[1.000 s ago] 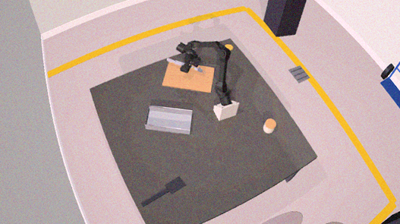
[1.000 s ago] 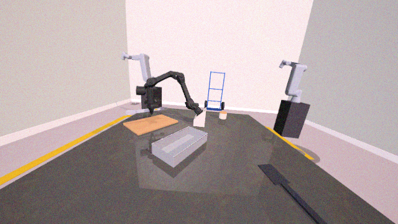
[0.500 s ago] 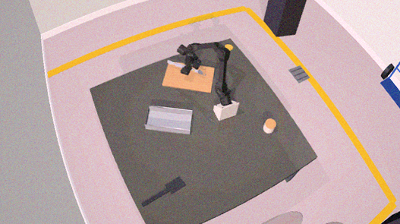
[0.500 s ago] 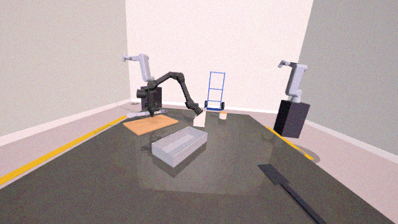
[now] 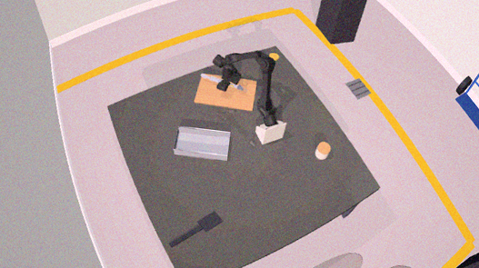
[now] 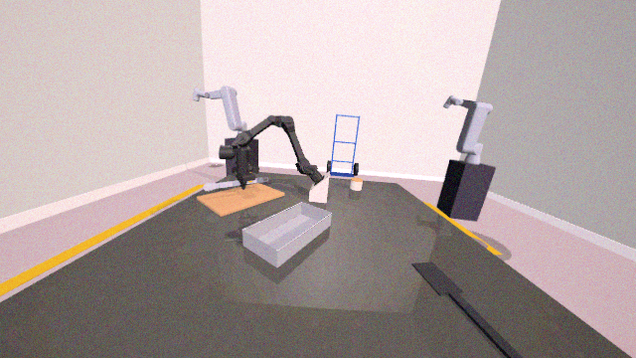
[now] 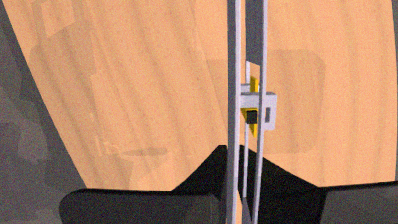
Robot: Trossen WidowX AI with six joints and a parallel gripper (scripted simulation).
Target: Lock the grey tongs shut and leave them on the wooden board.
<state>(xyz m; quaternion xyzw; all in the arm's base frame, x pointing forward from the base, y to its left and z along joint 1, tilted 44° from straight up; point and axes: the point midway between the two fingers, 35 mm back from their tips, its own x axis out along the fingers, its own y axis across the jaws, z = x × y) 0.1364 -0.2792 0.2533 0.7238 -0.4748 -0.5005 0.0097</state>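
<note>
Right now my gripper tip is 40 mm above the wooden board. The rest, counted from my gripper tip: yellow slider: 20 mm behind, 30 mm to the left, 40 mm above; then orange disc: 430 mm behind, 220 mm to the right, 40 mm below; then roasting tin: 260 mm ahead, 330 mm to the left, 20 mm below.
</note>
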